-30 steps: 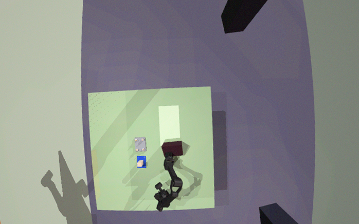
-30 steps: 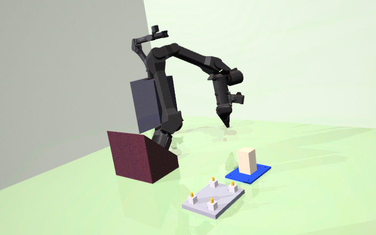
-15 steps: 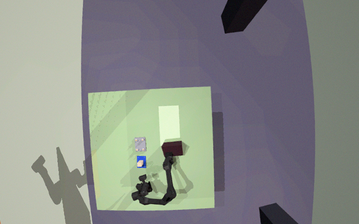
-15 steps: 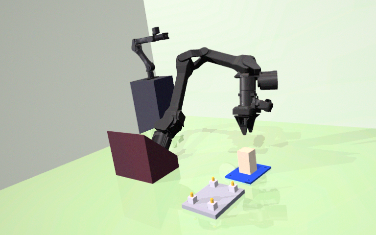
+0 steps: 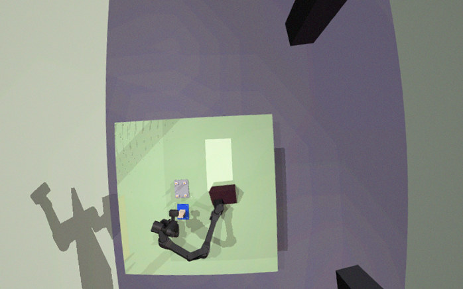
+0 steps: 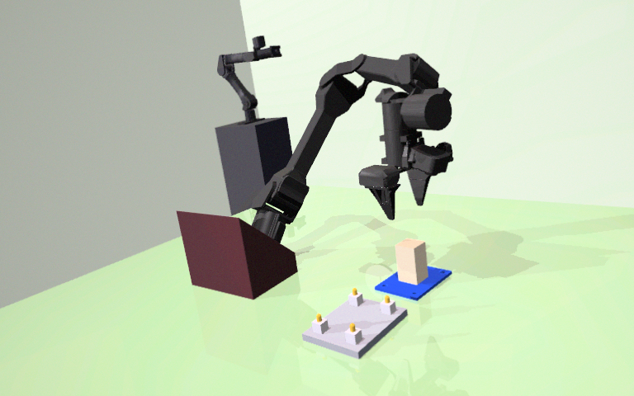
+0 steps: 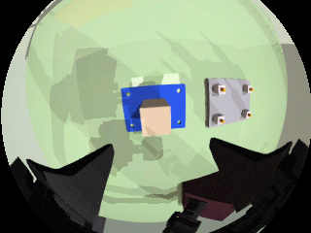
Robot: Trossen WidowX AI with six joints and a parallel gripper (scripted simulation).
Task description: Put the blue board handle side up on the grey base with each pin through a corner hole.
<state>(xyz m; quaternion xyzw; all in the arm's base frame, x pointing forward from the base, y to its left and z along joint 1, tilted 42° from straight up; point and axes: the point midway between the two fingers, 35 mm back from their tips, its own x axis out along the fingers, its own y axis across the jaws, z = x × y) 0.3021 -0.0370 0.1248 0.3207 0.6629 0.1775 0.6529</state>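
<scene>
Right now the blue board is 120 mm below my gripper tip. The rest, counted from my gripper tip: grey base: 180 mm to the right, 130 mm below, 20 mm behind.
</scene>
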